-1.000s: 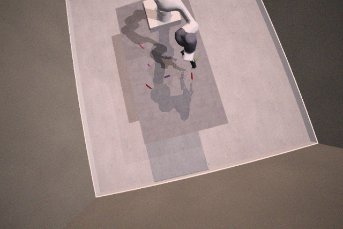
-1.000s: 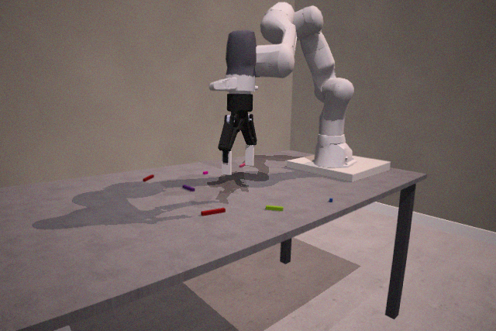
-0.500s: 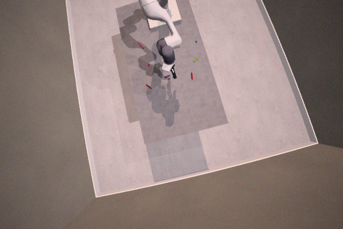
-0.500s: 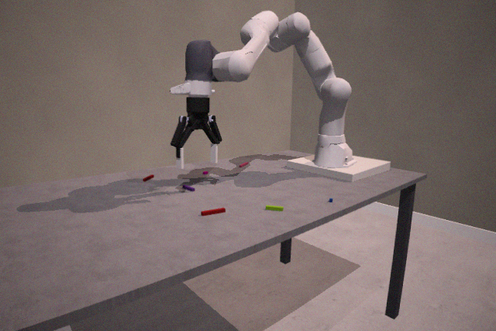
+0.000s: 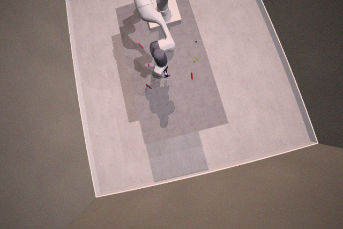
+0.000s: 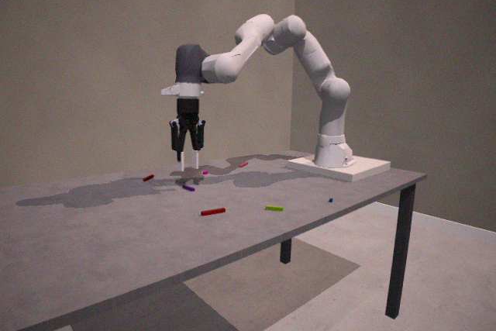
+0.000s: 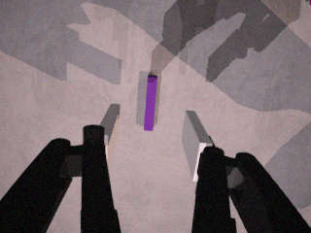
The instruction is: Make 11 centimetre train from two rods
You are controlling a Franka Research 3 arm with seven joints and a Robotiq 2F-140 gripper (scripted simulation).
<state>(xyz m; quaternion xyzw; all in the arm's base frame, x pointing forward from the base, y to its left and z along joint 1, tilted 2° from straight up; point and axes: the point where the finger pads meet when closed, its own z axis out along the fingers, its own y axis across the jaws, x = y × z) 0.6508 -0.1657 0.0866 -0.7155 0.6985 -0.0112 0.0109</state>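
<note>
The purple rod lies 10 cm below my hand. The rest, counted from my hand: red rod 8 cm ahead, 25 cm to the left, 10 cm below; magenta rod 19 cm behind, 15 cm to the right, 10 cm below; lime rod 8 cm behind, 34 cm to the left, 10 cm below.
</note>
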